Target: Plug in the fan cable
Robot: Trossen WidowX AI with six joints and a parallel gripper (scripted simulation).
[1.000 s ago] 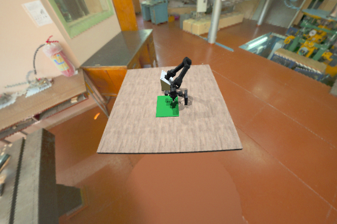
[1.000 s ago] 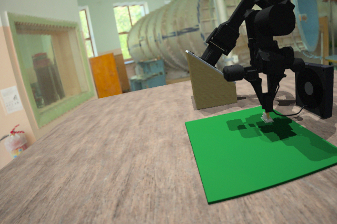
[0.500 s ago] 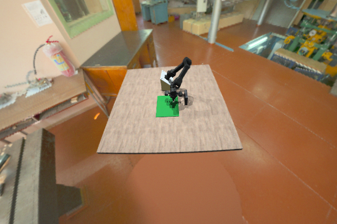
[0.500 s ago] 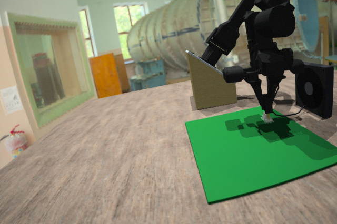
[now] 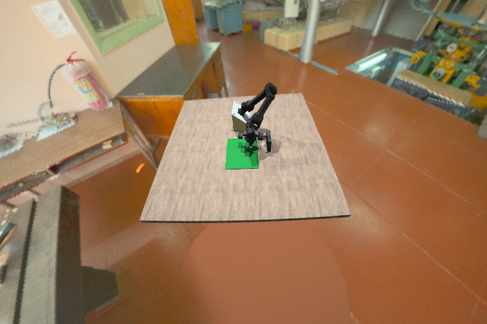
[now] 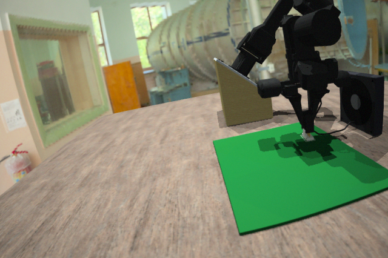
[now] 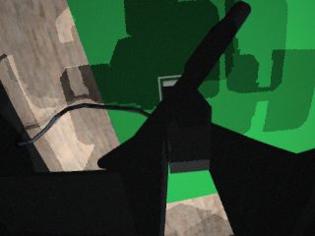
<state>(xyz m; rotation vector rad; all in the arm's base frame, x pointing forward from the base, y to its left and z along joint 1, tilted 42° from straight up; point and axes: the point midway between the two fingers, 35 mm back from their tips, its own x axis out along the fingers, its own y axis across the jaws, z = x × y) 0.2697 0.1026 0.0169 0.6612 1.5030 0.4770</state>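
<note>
My gripper tip is now 10 mm short of the fan header and 30 mm above it. Also, from my gripper tip: green board (70 mm ahead, 70 mm to the right, 50 mm below); then black fan (130 mm to the left, 30 mm above); then fan plug (10 mm ahead, 10 mm above).
</note>
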